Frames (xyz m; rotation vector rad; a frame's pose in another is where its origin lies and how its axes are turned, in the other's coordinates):
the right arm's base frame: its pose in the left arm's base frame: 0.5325 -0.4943 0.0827 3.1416 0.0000 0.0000
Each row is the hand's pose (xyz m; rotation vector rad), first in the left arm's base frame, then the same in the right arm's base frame.
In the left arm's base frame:
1: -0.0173 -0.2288 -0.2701 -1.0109 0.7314 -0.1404
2: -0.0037 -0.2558 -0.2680 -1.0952 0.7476 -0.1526
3: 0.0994 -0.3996 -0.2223 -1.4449 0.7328 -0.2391
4: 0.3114 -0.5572 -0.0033 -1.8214 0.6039 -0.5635
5: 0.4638 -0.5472 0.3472 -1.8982 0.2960 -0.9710
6: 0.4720 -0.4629 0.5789 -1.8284 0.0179 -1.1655
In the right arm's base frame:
1: -0.5498 -0.2655 0.3528 1.9807 0.1607 0.8374
2: -0.5362 -0.2385 0.3507 1.8930 0.1705 0.8355
3: -0.4331 -0.0947 0.3050 1.5553 0.2428 0.7441
4: -0.2211 0.0629 0.0860 1.1736 0.5149 0.5519
5: -0.0687 0.0529 -0.2645 1.0270 0.8592 0.2619
6: -0.0605 -0.0314 -0.4962 1.0238 1.0401 0.0160

